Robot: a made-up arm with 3 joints.
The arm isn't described. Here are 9 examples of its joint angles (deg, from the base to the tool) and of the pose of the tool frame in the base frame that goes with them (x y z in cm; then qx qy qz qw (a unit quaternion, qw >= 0)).
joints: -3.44 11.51 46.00
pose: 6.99 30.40 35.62 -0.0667 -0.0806 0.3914 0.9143
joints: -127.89 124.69 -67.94
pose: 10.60 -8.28 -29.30 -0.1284 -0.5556 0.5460 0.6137
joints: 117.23 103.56 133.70
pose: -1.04 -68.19 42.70 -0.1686 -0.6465 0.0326 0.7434
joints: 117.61 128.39 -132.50
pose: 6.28 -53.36 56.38 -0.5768 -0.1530 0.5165 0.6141
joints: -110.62 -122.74 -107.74
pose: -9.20 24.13 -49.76 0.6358 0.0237 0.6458 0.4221
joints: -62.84 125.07 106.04
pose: -10.38 67.06 -0.09 0.7495 0.2634 -0.5927 0.1328
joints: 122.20 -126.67 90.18
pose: -28.27 -37.67 41.22 -0.5832 -0.0267 -0.7059 0.4010
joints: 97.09 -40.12 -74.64
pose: -26.75 -35.91 56.46 0.4222 0.6074 -0.1726 0.6504
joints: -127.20 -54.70 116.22
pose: -4.61 -24.90 -25.67 -0.2469 0.7834 0.1179 0.5580
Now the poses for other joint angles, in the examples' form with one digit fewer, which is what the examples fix.
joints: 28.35 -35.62 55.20
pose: -1.7 22.0 41.5 0.344 0.155 0.494 0.783
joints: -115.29 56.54 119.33
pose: 12.7 14.2 -45.0 0.595 -0.514 -0.609 0.107
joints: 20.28 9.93 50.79
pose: 8.0 21.2 46.4 0.122 -0.152 0.407 0.892
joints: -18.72 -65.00 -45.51
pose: -22.9 44.6 40.0 -0.332 0.436 -0.402 0.734
